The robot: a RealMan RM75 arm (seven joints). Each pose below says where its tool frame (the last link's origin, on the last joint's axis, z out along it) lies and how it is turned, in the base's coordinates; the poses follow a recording.
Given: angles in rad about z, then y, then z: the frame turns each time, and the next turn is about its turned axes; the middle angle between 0 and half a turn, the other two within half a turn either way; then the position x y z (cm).
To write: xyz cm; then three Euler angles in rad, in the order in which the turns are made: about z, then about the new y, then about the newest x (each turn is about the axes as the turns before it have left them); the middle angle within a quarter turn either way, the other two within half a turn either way. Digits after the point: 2 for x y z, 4 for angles.
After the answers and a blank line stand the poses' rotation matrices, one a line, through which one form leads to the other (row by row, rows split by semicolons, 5 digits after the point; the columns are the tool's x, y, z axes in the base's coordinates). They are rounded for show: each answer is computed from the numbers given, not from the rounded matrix.
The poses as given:
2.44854 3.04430 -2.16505 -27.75 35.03 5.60
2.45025 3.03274 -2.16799 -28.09 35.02 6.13
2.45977 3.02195 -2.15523 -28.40 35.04 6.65
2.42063 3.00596 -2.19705 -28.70 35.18 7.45
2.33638 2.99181 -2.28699 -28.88 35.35 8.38
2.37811 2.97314 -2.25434 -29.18 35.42 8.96
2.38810 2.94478 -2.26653 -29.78 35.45 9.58
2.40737 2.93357 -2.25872 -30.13 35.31 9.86
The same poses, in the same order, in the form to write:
-27.75 35.03 5.60 1.4698 -0.0544 -3.0609
-28.09 35.02 6.13 1.4739 -0.0611 -3.0515
-28.40 35.04 6.65 1.4701 -0.0659 -3.0417
-28.70 35.18 7.45 1.4717 -0.0793 -3.0315
-28.88 35.35 8.38 1.4762 -0.0981 -3.0282
-29.18 35.42 8.96 1.4839 -0.1061 -3.0105
-29.78 35.45 9.58 1.5035 -0.1257 -2.9897
-30.13 35.31 9.86 1.5138 -0.1315 -2.9799

0.10068 0.99211 -0.07473; 0.99343 -0.09613 0.06206; 0.05439 -0.08049 -0.99527
0.09657 0.99180 -0.08369; 0.99345 -0.09089 0.06926; 0.06109 -0.08983 -0.99408
0.10030 0.99063 -0.09267; 0.99278 -0.09348 0.07522; 0.06585 -0.09955 -0.99285
0.09861 0.98993 -0.10157; 0.99197 -0.08966 0.08926; 0.07925 -0.10956 -0.99082
0.09400 0.99019 -0.10341; 0.99074 -0.08281 0.10759; 0.09797 -0.11256 -0.98880
0.08631 0.98888 -0.12112; 0.99063 -0.07227 0.11593; 0.10588 -0.12999 -0.98585
0.06675 0.98753 -0.14261; 0.98987 -0.04759 0.13379; 0.12533 -0.15010 -0.98069
0.05644 0.98656 -0.15331; 0.98976 -0.03512 0.13837; 0.13113 -0.15955 -0.97844

